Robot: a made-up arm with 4 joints.
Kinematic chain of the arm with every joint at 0, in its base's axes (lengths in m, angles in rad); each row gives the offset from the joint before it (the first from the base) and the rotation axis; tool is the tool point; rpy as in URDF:
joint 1: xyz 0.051 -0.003 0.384 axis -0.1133 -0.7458 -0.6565
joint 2: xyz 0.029 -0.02 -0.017 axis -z
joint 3: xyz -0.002 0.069 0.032 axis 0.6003 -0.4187 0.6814
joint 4: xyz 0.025 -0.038 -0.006 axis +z
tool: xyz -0.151 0.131 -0.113 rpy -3.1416 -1.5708 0
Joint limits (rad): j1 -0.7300..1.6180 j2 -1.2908..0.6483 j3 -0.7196..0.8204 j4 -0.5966..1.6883
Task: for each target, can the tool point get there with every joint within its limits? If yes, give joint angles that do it. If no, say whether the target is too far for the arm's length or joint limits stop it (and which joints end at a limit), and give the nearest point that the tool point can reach.
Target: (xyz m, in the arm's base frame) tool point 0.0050 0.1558 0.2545
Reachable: yes | joints 0.2122 -0.2108 -0.2617 -0.2764
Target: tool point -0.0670 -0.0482 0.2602
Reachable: yes | joints 0.0721 0.2249 0.0981 1.1902
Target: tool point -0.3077 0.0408 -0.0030
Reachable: no: too far | nearest point -0.1083 0.0337 0.2243 | short by 0.302 m
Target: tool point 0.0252 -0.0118 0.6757
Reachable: no: joint limits stop it (at a limit: joint 1, joint 2, joint 3) | nearest point -0.0887 -0.0533 0.4961 | short by 0.217 m
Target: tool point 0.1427 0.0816 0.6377
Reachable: no: joint limits stop it (at a limit: joint 1, joint 2, joint 3, joint 4) | nearest point 0.2412 0.0351 0.5372 | short by 0.148 m
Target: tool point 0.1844 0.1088 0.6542
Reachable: no: joint limits stop it (at a limit: joint 1, joint 2, joint 3, joint 4) | nearest point 0.2412 0.0351 0.5372 | short by 0.149 m
